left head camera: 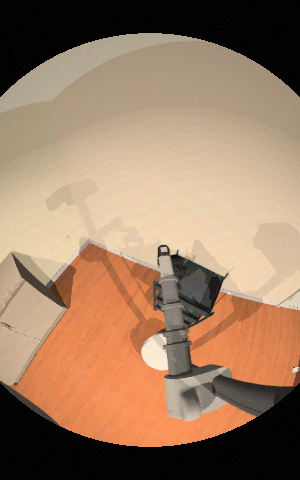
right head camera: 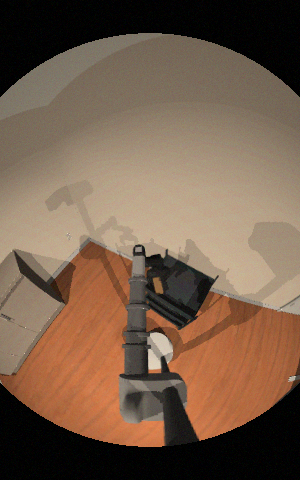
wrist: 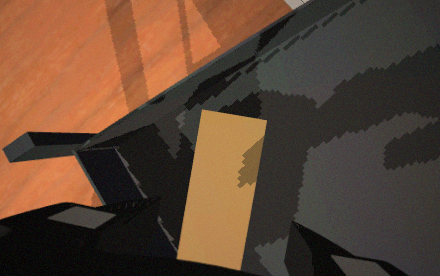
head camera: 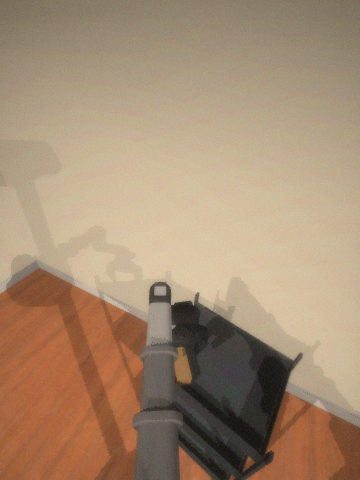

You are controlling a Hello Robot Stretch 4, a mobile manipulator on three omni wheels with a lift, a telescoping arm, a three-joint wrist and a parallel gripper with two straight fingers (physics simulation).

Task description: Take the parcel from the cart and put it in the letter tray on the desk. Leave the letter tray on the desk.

Note:
In view: my gripper (wrist: pixel 222 229), a parcel (wrist: pixel 228 149) and a dark cart (head camera: pixel 229 410).
The dark cart is seen too in the left head camera view (left head camera: pixel 198 289), in the right head camera view (right head camera: pixel 185 289) and in the wrist view (wrist: pixel 343 154).

